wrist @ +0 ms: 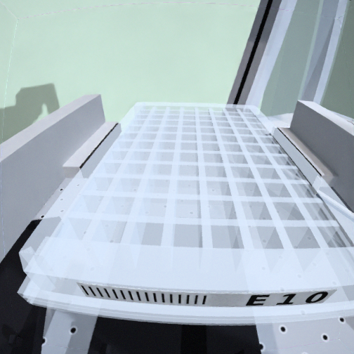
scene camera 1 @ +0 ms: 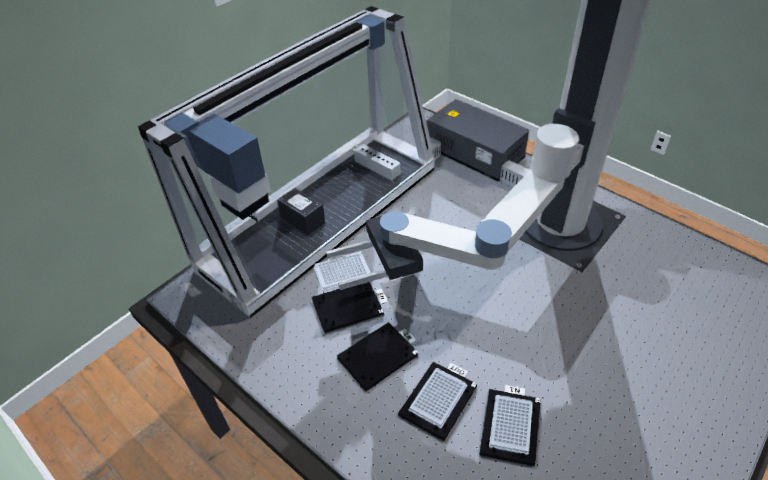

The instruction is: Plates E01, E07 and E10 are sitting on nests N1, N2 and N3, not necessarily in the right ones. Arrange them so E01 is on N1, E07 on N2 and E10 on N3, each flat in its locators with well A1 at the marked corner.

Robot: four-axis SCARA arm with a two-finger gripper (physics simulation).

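Places are measured from the arm's base along level axes (x left, y back, z up), in centimetres.
Where they show: gripper, fingertip midpoint: [scene camera 1: 332, 270]; arm's base at its link origin: [scene camera 1: 559, 223].
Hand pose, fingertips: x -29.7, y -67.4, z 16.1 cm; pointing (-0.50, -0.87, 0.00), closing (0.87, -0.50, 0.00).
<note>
Each offset is from my fingertips to the top centre of the thing. "spot": to the spot under its first point.
Plate E10 {dx +1.2, dy +2.1, dz -0.4 cm} [scene camera 1: 342, 268] [wrist: 175, 257], clear with a barcode label, is held level and raised near the far left nest {dx +1.9, dy +1.6, dz -12.6 cm} [scene camera 1: 346, 308]. My gripper [scene camera 1: 335, 270] [wrist: 197, 113] is shut on its long sides. In the scene view that nest and the second nest {dx +18.4, dy -4.9, dz -12.6 cm} [scene camera 1: 376, 356] hold no plate. One plate {dx +37.3, dy -5.1, dz -12.1 cm} [scene camera 1: 440, 397] sits on the third nest {dx +37.3, dy -5.1, dz -12.6 cm} [scene camera 1: 412, 412]; another plate {dx +54.1, dy -0.1, dz -12.1 cm} [scene camera 1: 511, 423] sits on the right nest {dx +54.1, dy -0.1, dz -12.6 cm} [scene camera 1: 534, 433]. Both look flat. Their names, well A1 marks and most nest labels are too small to read surely.
A gantry frame [scene camera 1: 407, 90] with a blue head {spot: dx -17.8, dy -10.2, dz +34.0 cm} [scene camera 1: 226, 152] stands behind the far left nest. On its deck are a black block {spot: dx -23.4, dy +10.9, dz -3.1 cm} [scene camera 1: 301, 215] and a white strip {spot: dx -24.4, dy +44.8, dz -5.4 cm} [scene camera 1: 378, 162]. A dark box {spot: dx -5.6, dy +72.8, dz -3.3 cm} [scene camera 1: 478, 138] stands at the back beside the arm's column [scene camera 1: 600, 113].
</note>
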